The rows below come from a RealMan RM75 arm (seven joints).
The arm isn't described. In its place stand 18 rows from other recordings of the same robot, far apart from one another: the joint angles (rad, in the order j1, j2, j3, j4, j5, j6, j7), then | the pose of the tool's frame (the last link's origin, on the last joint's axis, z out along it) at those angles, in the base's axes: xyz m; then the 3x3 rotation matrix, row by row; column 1 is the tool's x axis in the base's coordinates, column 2 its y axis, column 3 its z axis.
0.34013, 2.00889, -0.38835, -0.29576, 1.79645, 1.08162, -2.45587 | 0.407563, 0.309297, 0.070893; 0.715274, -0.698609, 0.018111; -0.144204, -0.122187, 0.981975; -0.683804, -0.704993, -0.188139
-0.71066, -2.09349, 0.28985, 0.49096, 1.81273, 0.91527, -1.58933 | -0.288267, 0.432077, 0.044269; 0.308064, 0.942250, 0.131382; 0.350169, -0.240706, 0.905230; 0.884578, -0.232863, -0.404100
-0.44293, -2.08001, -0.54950, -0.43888, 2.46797, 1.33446, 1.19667 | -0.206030, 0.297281, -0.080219; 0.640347, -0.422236, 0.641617; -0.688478, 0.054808, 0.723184; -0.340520, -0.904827, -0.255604
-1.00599, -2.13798, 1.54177, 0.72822, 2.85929, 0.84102, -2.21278 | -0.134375, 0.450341, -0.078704; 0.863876, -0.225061, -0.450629; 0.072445, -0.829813, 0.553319; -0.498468, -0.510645, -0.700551
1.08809, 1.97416, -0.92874, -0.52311, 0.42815, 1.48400, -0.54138 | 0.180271, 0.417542, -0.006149; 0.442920, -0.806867, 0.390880; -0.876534, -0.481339, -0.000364; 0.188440, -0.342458, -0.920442
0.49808, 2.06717, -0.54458, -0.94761, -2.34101, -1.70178, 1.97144 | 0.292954, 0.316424, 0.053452; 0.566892, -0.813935, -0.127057; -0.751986, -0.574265, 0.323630; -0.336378, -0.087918, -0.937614
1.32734, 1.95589, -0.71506, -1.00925, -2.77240, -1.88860, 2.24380 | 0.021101, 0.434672, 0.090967; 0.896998, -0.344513, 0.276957; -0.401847, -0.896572, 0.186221; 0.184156, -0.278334, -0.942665
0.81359, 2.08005, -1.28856, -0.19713, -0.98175, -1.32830, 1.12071 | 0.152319, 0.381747, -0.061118; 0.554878, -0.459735, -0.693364; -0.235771, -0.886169, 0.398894; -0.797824, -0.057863, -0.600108
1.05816, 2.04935, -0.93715, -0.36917, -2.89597, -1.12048, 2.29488 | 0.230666, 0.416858, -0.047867; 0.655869, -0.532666, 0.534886; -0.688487, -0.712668, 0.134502; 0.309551, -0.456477, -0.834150
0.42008, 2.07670, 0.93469, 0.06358, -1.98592, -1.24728, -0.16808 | 0.377665, 0.312708, 0.045348; 0.864052, -0.494329, 0.095148; 0.049831, 0.272069, 0.960987; -0.500930, -0.825601, 0.259715
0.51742, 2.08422, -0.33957, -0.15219, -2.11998, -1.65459, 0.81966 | 0.265570, 0.267060, -0.058588; 0.657414, -0.388857, -0.645444; -0.194860, -0.915155, 0.352874; -0.727899, -0.106213, -0.677408
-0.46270, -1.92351, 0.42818, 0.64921, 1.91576, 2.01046, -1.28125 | -0.276544, 0.288040, 0.100947; 0.706610, 0.317223, 0.632512; 0.136805, -0.938259, 0.317732; 0.694252, -0.137982, -0.706382
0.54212, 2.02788, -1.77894, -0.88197, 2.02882, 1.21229, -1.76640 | 0.117513, 0.314614, -0.075761; 0.786103, -0.117995, -0.606728; -0.116568, -0.992296, 0.041949; -0.607004, 0.037749, -0.793802
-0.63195, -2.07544, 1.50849, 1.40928, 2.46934, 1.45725, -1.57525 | -0.130494, 0.356439, -0.020939; 0.826294, -0.477593, -0.298567; -0.415225, -0.874688, 0.250019; -0.380560, -0.082617, -0.921058
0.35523, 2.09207, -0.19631, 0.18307, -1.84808, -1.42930, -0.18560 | 0.295900, 0.236500, -0.087710; 0.859078, -0.238532, -0.452866; 0.239298, -0.594951, 0.767313; -0.452462, -0.767552, -0.454029
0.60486, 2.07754, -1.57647, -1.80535, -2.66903, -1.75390, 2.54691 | 0.097292, 0.319731, 0.020091; 0.881545, -0.140906, 0.450581; -0.315595, -0.885709, 0.340470; 0.351110, -0.442341, -0.825262
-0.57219, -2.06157, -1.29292, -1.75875, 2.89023, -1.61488, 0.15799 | -0.112476, 0.319390, -0.011786; 0.782809, 0.257164, -0.566636; 0.551829, -0.707717, 0.441159; -0.287568, -0.658030, -0.695918
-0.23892, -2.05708, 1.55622, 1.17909, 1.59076, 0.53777, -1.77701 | -0.225941, 0.372946, -0.000531; 0.782367, 0.609896, 0.126209; 0.292717, -0.538940, 0.789848; 0.549744, -0.581008, -0.600176
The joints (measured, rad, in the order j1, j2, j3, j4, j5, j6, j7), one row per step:
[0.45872 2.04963 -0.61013 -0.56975 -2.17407 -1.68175 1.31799]
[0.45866 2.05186 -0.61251 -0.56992 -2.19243 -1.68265 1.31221]
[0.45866 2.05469 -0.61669 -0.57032 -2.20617 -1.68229 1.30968]
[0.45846 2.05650 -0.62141 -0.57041 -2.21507 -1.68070 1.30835]
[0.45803 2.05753 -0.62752 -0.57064 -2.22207 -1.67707 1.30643]
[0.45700 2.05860 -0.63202 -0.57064 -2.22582 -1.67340 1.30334]
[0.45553 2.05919 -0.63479 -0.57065 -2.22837 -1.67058 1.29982]
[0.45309 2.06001 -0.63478 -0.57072 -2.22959 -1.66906 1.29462]
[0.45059 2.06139 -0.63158 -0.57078 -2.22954 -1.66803 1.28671]
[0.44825 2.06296 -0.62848 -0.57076 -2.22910 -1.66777 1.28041]
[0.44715 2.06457 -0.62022 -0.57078 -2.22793 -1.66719 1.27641]
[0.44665 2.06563 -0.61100 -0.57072 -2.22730 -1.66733 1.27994]
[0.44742 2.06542 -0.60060 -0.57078 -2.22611 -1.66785 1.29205]
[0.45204 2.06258 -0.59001 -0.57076 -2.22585 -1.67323 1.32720]
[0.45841 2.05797 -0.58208 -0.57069 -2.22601 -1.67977 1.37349]
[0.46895 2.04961 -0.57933 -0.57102 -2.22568 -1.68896 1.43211]
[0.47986 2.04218 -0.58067 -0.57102 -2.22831 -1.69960 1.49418]
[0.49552 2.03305 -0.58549 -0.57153 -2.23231 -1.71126 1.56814]
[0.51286 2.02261 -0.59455 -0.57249 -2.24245 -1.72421 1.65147]
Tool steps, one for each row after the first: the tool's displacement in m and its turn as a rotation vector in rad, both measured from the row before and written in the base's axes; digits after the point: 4 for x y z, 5 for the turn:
[0.0010 -0.0022 -0.0022 -0.01439 -0.01254 0.00668]
[0.0005 -0.0018 -0.0023 -0.01302 -0.00971 0.00431]
[0.0005 -0.0012 -0.0017 -0.00935 -0.00783 0.00269]
[0.0007 -0.0009 -0.0014 -0.00712 -0.00928 0.00301]
[0.0006 -0.0007 -0.0011 -0.00327 -0.00642 0.00264]
[0.0007 -0.0006 -0.0007 -0.00126 -0.00484 0.00212]
[0.0007 -0.0008 -0.0004 0.00151 -0.00208 0.00190]
[0.0005 -0.0006 -0.0002 0.00525 0.00039 0.00301]
[0.0003 -0.0006 -0.0003 0.00431 0.00162 0.00194]
[0.0001 0.0001 0.0002 0.00841 0.00427 -0.00152]
[0.0001 0.0003 0.0005 0.00602 0.00571 -0.00812]
[0.0000 0.0009 0.0012 0.00484 0.00735 -0.01509]
[-0.0008 0.0018 0.0023 -0.00557 0.01267 -0.03053]
[-0.0011 0.0022 0.0027 -0.01198 0.01310 -0.03711]
[-0.0019 0.0034 0.0038 -0.01996 0.01213 -0.04044]
[-0.0023 0.0027 0.0028 -0.02820 0.01063 -0.04105]
[-0.0034 0.0039 0.0032 -0.03569 0.00832 -0.04532]
[-0.0032 0.0036 0.0031 -0.04617 0.00129 -0.05058]

